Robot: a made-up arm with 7 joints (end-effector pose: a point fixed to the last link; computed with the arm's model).
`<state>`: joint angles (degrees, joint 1 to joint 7).
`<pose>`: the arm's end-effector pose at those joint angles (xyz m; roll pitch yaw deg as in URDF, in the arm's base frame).
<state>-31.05 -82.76 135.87 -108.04 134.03 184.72 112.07</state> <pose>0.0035 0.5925 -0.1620 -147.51 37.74 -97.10</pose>
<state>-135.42 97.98 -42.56 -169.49 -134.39 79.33 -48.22</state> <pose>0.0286 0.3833 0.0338 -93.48 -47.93 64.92</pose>
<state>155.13 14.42 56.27 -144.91 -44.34 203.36 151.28</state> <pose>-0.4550 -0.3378 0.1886 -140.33 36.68 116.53</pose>
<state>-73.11 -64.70 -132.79 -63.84 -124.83 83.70 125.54</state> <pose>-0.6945 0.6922 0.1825 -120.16 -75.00 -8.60</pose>
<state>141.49 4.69 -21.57 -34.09 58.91 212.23 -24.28</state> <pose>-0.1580 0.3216 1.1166 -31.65 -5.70 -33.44</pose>
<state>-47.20 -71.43 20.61 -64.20 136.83 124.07 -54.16</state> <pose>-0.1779 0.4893 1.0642 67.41 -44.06 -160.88</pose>
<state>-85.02 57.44 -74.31 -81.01 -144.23 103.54 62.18</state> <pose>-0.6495 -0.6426 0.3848 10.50 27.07 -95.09</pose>
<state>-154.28 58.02 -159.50 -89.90 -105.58 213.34 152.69</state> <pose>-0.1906 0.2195 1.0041 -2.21 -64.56 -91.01</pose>
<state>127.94 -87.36 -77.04 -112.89 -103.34 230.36 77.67</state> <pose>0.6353 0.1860 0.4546 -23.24 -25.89 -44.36</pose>
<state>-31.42 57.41 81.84 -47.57 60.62 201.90 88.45</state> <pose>0.8645 -0.0531 0.6116 82.39 57.22 82.89</pose>
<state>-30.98 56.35 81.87 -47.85 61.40 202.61 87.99</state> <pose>0.8586 -0.0398 0.6240 82.00 57.53 82.85</pose>
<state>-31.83 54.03 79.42 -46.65 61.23 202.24 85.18</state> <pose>0.8492 -0.0650 0.6457 76.75 62.56 75.08</pose>
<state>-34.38 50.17 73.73 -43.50 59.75 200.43 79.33</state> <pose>0.8270 -0.1396 0.6838 54.76 71.89 46.52</pose>
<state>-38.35 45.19 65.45 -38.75 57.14 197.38 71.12</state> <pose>0.7741 -0.2477 0.7442 -6.14 72.72 -24.95</pose>
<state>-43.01 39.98 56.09 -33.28 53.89 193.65 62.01</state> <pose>0.6829 -0.3523 0.8212 -36.88 57.49 -69.28</pose>
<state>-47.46 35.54 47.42 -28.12 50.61 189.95 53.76</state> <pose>0.5741 -0.4216 0.8960 -43.84 40.65 -90.87</pose>
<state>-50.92 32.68 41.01 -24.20 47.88 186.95 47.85</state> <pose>0.4839 -0.4537 0.9490 -45.00 28.29 -104.46</pose>
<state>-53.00 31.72 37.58 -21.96 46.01 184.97 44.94</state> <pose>0.4349 -0.4687 0.9722 -45.29 21.83 -111.85</pose>
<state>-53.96 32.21 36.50 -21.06 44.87 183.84 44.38</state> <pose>0.4211 -0.4818 0.9726 -46.08 19.80 -114.56</pose>
